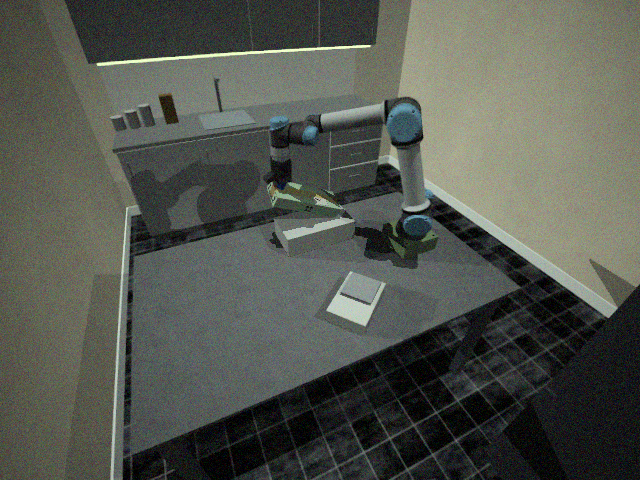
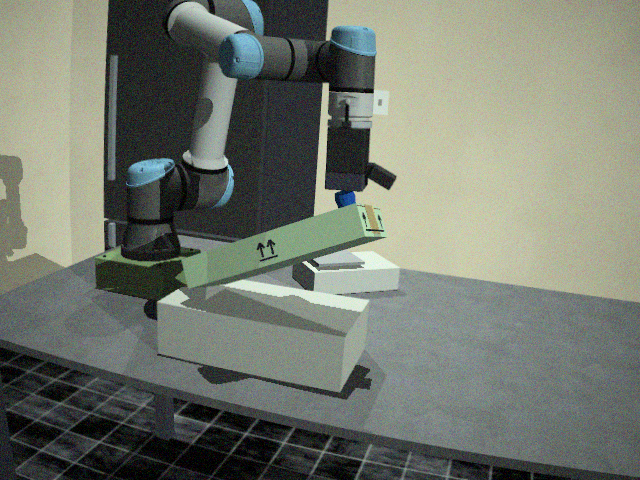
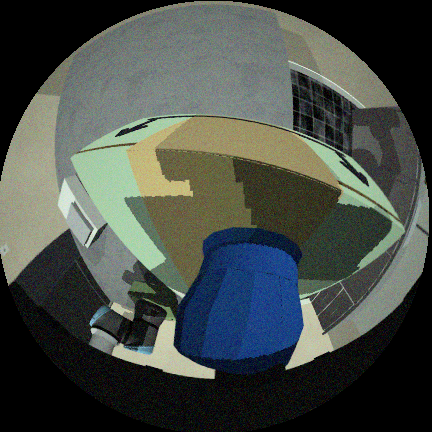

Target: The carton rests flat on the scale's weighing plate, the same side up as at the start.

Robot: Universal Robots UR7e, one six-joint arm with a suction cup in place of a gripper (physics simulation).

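Places are measured from the arm's base along level axes (x left, y back, z up), in metres.
Pixels of known places: hand at its tool point: [image 1: 281, 189] [image 3: 237, 252]; arm's base at its link origin: [image 2: 150, 252] [image 3: 150, 308].
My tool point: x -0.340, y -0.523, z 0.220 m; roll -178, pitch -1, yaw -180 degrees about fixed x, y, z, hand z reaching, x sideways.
Ahead of a thing's pixels: the offset from my tool point to its top centre. Level surfaces: height alone.
The pale green carton [image 1: 302, 202] [image 2: 289, 242] [image 3: 200, 195], with brown tape and black arrows pointing up on its side, hangs steeply tilted over the white box @[dz -0.193, dx +0.045, dy +0.144 m] [image 1: 317, 237] [image 2: 253, 341]. Its end under the cup is high, its other end low towards the robot base; whether the low end touches anything I cannot tell. My gripper, a blue suction cup [image 1: 279, 184] [image 2: 345, 199] [image 3: 245, 290], is on the carton's top near the raised end and holds it. The white scale @[dz -0.222, dx +0.534, dy +0.055 m] [image 1: 351, 310] [image 2: 356, 279] [image 3: 65, 200], with its grey weighing plate @[dz -0.222, dx +0.513, dy +0.089 m] [image 1: 363, 287] [image 2: 338, 259] [image 3: 81, 221], stands apart from the carton.
The green base block [image 1: 408, 248] [image 2: 134, 276] under the arm stands near the carton's low end. The grey table @[dz -0.298 m] [image 1: 217, 320] [image 2: 491, 361] carries the box, scale and base. A kitchen counter [image 1: 289, 111] stands behind the table.
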